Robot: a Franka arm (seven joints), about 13 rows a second.
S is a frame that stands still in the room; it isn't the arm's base.
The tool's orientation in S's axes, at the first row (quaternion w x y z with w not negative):
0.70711, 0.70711, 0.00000, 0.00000
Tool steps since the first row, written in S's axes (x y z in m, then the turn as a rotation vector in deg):
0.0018, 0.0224, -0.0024, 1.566, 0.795, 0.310
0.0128, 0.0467, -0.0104, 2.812, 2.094, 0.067
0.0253, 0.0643, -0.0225, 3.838, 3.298, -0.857
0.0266, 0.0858, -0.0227, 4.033, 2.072, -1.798
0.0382, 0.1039, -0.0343, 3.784, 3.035, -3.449
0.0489, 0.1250, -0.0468, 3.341, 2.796, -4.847
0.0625, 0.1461, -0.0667, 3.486, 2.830, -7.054
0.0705, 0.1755, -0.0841, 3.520, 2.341, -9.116
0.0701, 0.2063, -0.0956, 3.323, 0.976, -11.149
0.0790, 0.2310, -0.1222, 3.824, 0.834, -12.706
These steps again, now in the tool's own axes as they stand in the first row. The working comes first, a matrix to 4 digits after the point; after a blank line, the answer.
The tool's axes in the first row as the columns of a matrix, in S's axes (used below as rounded here):
1.0000, 0.0000, 0.0000
0.0000, 0.0000, -1.0000
0.0000, 1.0000, 0.0000

0.0018, -0.0024, -0.0224, 1.566, 0.310, -0.795
0.0128, -0.0104, -0.0467, 2.812, 0.067, -2.094
0.0253, -0.0225, -0.0643, 3.838, -0.857, -3.298
0.0266, -0.0227, -0.0858, 4.033, -1.798, -2.072
0.0382, -0.0343, -0.1039, 3.784, -3.449, -3.035
0.0489, -0.0468, -0.1250, 3.341, -4.847, -2.796
0.0625, -0.0667, -0.1461, 3.486, -7.054, -2.830
0.0705, -0.0841, -0.1755, 3.520, -9.116, -2.341
0.0701, -0.0956, -0.2063, 3.323, -11.149, -0.976
0.0790, -0.1222, -0.2310, 3.824, -12.706, -0.834

